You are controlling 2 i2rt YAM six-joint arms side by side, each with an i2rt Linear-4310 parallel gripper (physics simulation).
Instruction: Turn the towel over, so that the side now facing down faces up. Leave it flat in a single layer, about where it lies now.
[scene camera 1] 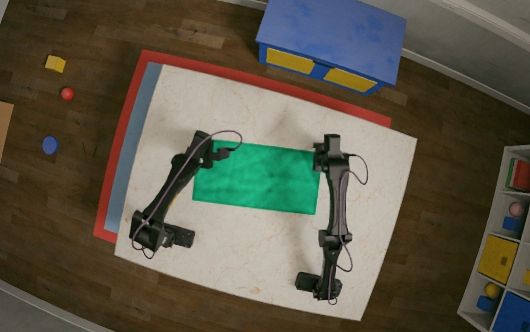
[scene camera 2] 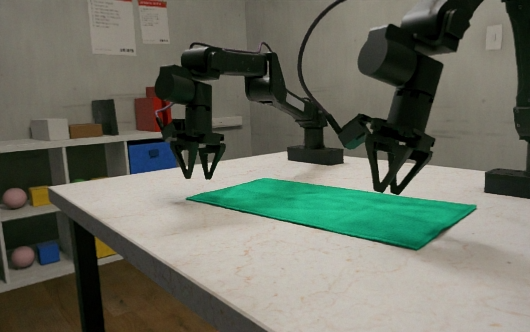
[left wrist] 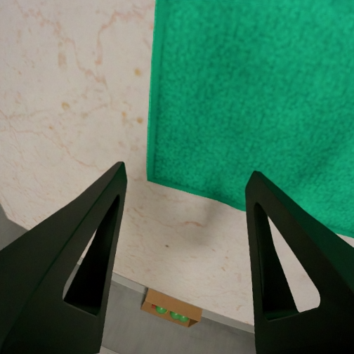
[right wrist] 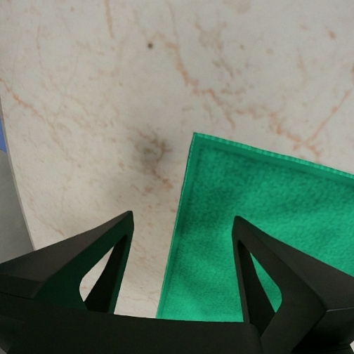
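Observation:
The towel [scene camera 1: 260, 180] [scene camera 2: 325, 210] [left wrist: 240, 100] [right wrist: 215, 200] lies spread out on the table as a rectangle, plain green side up, with faint soft ripples. In scene camera 2 its right end looks slightly raised off the table. My left gripper [scene camera 2: 389, 190] [left wrist: 188, 174] is open and empty, above the towel's edge near a corner. My right gripper [scene camera 2: 198, 177] [right wrist: 182, 221] is open and empty, above the edge at the other end, near a corner. The towel's underside is hidden. In scene camera 1 the arms cover parts of both ends and hide the fingertips.
The pale marbled table [scene camera 1: 225, 105] [scene camera 2: 225, 265] carries both arm bases. A blue cabinet [scene camera 1: 332, 35] with yellow doors stands on the floor beyond its upper edge. A white shelf unit [scene camera 1: 475, 295] with toys and bins stands at the right in scene camera 1.

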